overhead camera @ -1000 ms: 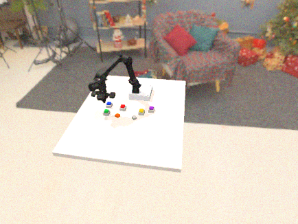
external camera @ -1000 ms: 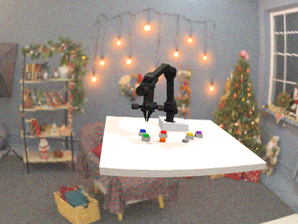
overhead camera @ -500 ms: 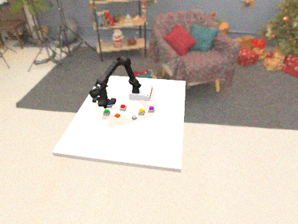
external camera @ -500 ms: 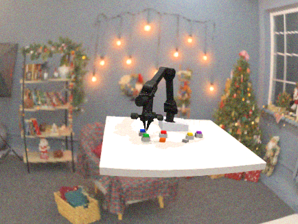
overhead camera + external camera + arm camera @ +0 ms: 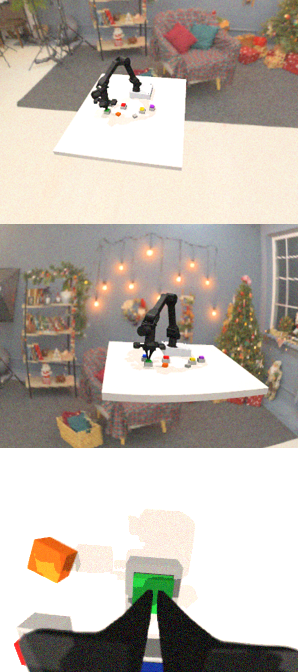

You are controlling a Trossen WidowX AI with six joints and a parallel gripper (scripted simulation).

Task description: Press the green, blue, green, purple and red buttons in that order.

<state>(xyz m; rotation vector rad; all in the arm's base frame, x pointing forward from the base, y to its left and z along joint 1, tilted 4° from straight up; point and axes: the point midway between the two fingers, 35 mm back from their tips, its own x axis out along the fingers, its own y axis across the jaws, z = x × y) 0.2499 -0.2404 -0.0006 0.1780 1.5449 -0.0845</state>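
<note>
Now: the green button 1 cm below my gripper tip. Round my gripper tip: blue button (11 cm behind, 1 cm to the left); red button (13 cm to the left, 6 cm behind); orange block (10 cm to the left, 3 cm below, 3 cm ahead).
</note>
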